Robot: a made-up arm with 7 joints. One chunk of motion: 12 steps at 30 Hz.
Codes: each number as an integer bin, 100 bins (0 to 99) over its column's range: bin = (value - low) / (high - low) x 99, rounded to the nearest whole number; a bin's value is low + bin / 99 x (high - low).
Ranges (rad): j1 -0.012..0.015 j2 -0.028..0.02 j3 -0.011..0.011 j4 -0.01..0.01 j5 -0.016..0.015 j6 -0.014..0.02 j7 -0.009..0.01
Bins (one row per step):
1: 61 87 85 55 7 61 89
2: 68 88 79 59 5 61 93
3: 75 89 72 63 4 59 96
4: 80 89 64 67 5 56 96
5: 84 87 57 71 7 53 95
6: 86 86 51 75 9 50 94
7: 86 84 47 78 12 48 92
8: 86 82 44 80 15 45 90
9: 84 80 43 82 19 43 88
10: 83 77 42 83 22 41 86
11: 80 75 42 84 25 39 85
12: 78 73 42 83 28 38 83
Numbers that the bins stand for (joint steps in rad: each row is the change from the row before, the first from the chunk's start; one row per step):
1: 0.00464 0.01418 0.00789 0.00111 -0.01381 0.00695 0.00808
2: 0.00655 0.01467 0.00656 0.00192 -0.01443 0.00695 0.00885
3: 0.00845 0.01515 0.00500 0.00273 -0.01475 0.00626 0.00942
4: 0.00982 0.01515 0.00322 0.00354 -0.01443 0.00523 0.00942
5: 0.01091 0.01418 0.00167 0.00434 -0.01381 0.00420 0.00923
6: 0.01145 0.01370 0.00033 0.00515 -0.01318 0.00317 0.00904
7: 0.01145 0.01273 -0.00056 0.00576 -0.01224 0.00248 0.00866
8: 0.01145 0.01176 -0.00122 0.00616 -0.01130 0.00145 0.00827
9: 0.01091 0.01079 -0.00144 0.00657 -0.01005 0.00077 0.00789
10: 0.01064 0.00933 -0.00167 0.00677 -0.00911 0.00008 0.00751
11: 0.00982 0.00836 -0.00167 0.00697 -0.00817 -0.00061 0.00731
12: 0.00927 0.00739 -0.00167 0.00677 -0.00723 -0.00095 0.00693

